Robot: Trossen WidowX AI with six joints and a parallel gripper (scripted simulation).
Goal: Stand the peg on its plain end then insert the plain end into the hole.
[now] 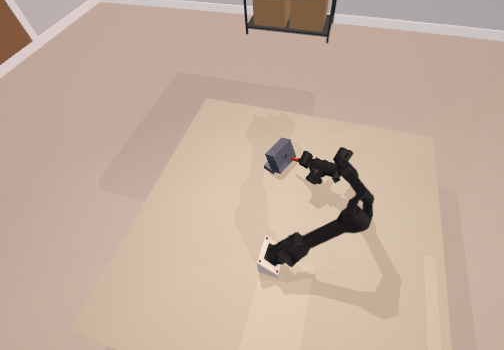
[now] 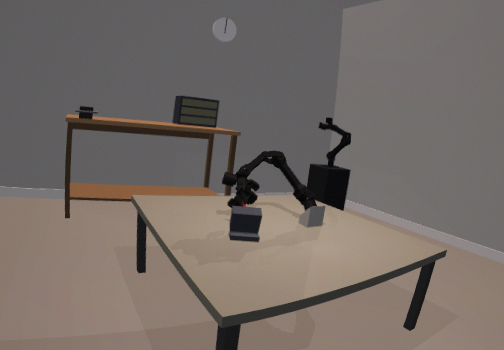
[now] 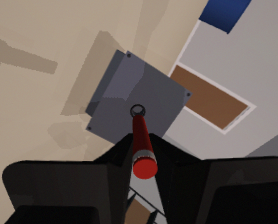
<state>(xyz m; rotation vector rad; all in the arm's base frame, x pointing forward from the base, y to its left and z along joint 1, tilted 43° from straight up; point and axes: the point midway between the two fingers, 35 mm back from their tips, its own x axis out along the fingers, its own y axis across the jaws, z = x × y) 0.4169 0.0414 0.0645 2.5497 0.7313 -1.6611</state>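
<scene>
Right now the grey sloped panel is 90 mm to the left of my gripper tip, 40 mm below it and 30 mm ahead of it. Round my gripper tip: red peg (10 mm to the right, 10 mm behind, 10 mm above).
</scene>
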